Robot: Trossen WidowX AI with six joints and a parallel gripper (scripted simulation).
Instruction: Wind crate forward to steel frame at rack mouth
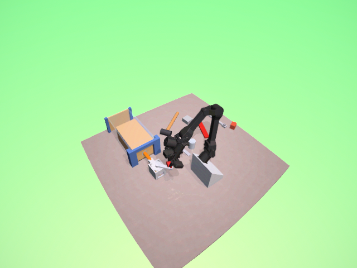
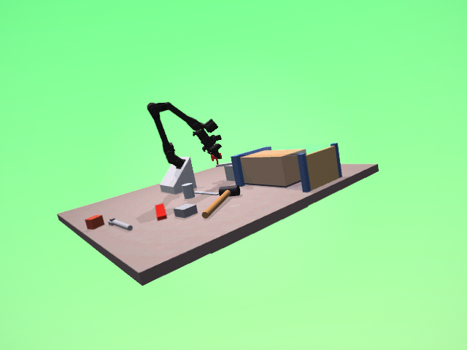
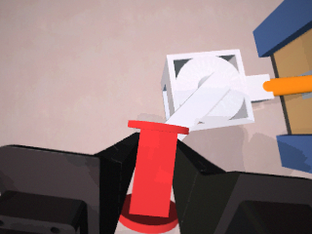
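My gripper tip is 20 mm to the left of the red grip. Also, from my gripper tip: flat steel bar: 180 mm ahead, 220 mm to the right, 130 mm below; then white winch: 50 mm ahead, 40 mm to the left, 100 mm below; then winch handle: 20 mm ahead, 10 mm to the left, 30 mm below.
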